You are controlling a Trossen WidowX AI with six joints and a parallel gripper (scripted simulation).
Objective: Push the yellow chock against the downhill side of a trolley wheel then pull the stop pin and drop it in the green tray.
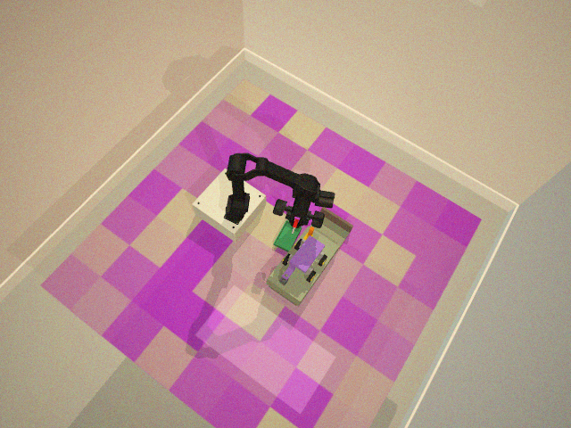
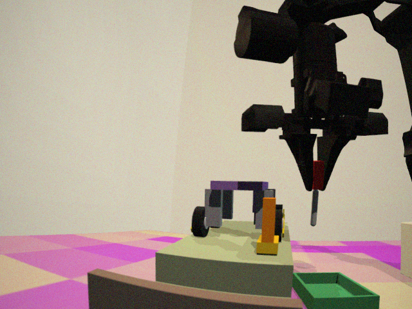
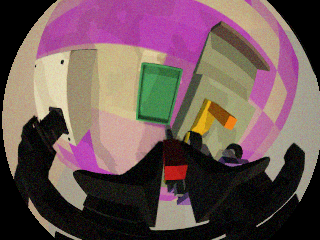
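My gripper tip is now right at the red-headed stop pin. Also, from my gripper tip: green tray (14 cm below, 2 cm behind); yellow chock (6 cm ahead, 5 cm below); trolley (9 cm to the right, 9 cm ahead, 3 cm below).
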